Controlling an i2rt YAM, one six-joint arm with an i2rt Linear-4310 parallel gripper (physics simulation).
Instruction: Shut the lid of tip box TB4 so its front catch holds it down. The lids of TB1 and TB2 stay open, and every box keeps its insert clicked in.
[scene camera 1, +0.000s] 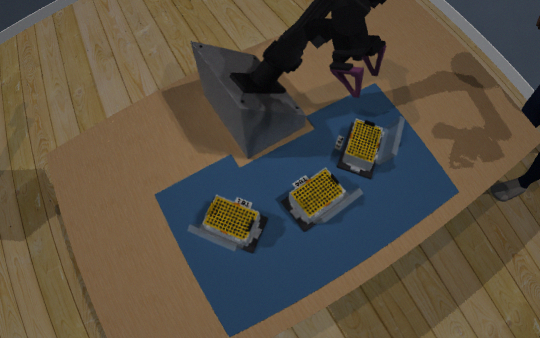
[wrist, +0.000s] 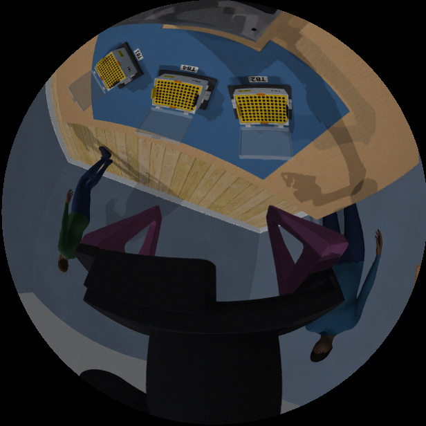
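Where they show: gripper, fingertip midpoint: (scene camera 1: 366, 85); arm's base at its link origin: (scene camera 1: 258, 84).
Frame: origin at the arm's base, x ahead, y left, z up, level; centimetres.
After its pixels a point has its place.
Note:
Tip box TB4 (scene camera 1: 317, 194) {y -5.8, x 31.3, z -8.9 cm} (wrist: 177, 94) stands between the other two boxes, its yellow insert seated level. Its clear lid (scene camera 1: 344, 204) {y -5.3, x 39.2, z -0.4 cm} (wrist: 165, 124) is open, folded back on the side away from the label. TB1 (scene camera 1: 231, 218) {y -26.5, x 22.7, z -9.0 cm} (wrist: 111, 71) has its lid (scene camera 1: 212, 238) {y -33.7, x 26.7, z -0.3 cm} (wrist: 86, 91) open. TB2 (scene camera 1: 364, 142) {y 14.6, x 28.2, z -9.0 cm} (wrist: 262, 108) has its lid (scene camera 1: 394, 141) {y 16.5, x 35.5, z -0.1 cm} (wrist: 266, 142) open. Both show yellow inserts in place. My gripper (scene camera 1: 366, 84) {y 9.3, x 26.5, z 19.5 cm} (wrist: 213, 211) is open and empty, raised beyond TB2 and apart from all the boxes. The catches are too small to judge.
The boxes stand on a blue mat (scene camera 1: 280, 280) {y -26.4, x 42.0, z -14.6 cm} (wrist: 312, 117) on the wooden table (scene camera 1: 115, 175) {y -46.6, x -11.9, z -15.0 cm} (wrist: 395, 145). The grey arm base (scene camera 1: 222, 95) {y -10.8, x -0.5, z 4.1 cm} stands beside the mat's notched edge. Two people (wrist: 80, 200) (wrist: 345, 295) are beyond the table.

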